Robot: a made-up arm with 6 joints.
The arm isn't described. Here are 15 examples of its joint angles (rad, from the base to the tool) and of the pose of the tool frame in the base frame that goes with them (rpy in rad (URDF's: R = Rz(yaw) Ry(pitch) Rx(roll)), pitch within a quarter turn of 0, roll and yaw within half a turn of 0; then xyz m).
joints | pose
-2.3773 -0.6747 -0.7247 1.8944 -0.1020 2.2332 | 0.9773 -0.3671 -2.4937 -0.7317 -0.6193 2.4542
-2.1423 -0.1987 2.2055 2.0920 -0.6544 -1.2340 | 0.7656 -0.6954 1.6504 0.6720 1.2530 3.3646
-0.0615 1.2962 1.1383 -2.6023 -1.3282 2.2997 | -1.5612 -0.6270 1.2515 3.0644 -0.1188 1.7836
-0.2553 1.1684 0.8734 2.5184 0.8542 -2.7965 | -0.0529 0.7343 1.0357 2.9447 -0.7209 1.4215
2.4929 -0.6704 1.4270 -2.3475 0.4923 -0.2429 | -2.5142 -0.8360 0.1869 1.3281 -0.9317 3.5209
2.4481 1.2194 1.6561 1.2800 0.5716 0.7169 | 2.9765 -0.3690 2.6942 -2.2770 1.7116 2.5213
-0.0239 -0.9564 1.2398 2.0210 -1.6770 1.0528 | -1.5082 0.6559 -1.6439 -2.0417 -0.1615 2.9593
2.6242 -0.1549 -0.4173 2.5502 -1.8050 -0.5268 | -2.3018 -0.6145 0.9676 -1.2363 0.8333 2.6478
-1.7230 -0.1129 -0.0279 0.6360 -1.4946 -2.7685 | 0.4563 0.5878 -2.7734 -0.3297 -1.4360 2.7888
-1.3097 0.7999 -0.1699 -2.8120 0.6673 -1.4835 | 1.1037 0.9970 2.8777 0.5464 -2.2048 0.9699
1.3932 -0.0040 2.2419 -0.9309 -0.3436 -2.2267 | -1.2454 -0.9075 -1.6530 -0.2796 -0.9102 3.6714
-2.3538 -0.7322 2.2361 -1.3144 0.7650 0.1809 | 2.9986 0.2444 1.1873 1.5111 1.6792 2.1581
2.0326 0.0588 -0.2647 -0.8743 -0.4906 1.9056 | -1.8986 0.9750 2.6299 -0.9798 1.6260 2.3238
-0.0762 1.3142 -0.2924 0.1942 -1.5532 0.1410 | 1.8574 -0.2552 2.9531 1.5769 -0.1185 0.0578
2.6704 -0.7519 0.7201 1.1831 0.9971 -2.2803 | -1.9743 -0.2363 -1.6064 0.7276 -0.5365 3.7574
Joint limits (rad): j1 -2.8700..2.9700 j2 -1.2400..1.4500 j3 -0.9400..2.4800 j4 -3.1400..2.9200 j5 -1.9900..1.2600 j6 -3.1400..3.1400
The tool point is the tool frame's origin. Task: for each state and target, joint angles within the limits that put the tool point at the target. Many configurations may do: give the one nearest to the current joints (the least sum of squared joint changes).
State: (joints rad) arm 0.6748 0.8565 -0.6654 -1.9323 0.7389 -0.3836
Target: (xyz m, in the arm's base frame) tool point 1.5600 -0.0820 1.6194
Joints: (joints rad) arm 0.0305 0.1130 -0.7329 -1.9418 0.8814 -0.3748
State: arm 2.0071 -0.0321 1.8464 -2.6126 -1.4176 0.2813
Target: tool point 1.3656 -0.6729 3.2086
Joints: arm 2.7319 -0.2700 2.1023 -2.7166 -1.4485 0.2949
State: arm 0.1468 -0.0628 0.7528 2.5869 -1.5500 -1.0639
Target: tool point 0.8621 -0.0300 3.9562
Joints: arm 0.0906 0.0029 0.8338 2.5930 -1.4916 -1.0560
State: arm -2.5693 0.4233 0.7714 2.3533 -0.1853 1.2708
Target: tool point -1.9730 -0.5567 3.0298
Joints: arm -2.8405 0.1820 0.3165 2.3297 -0.1556 1.2726
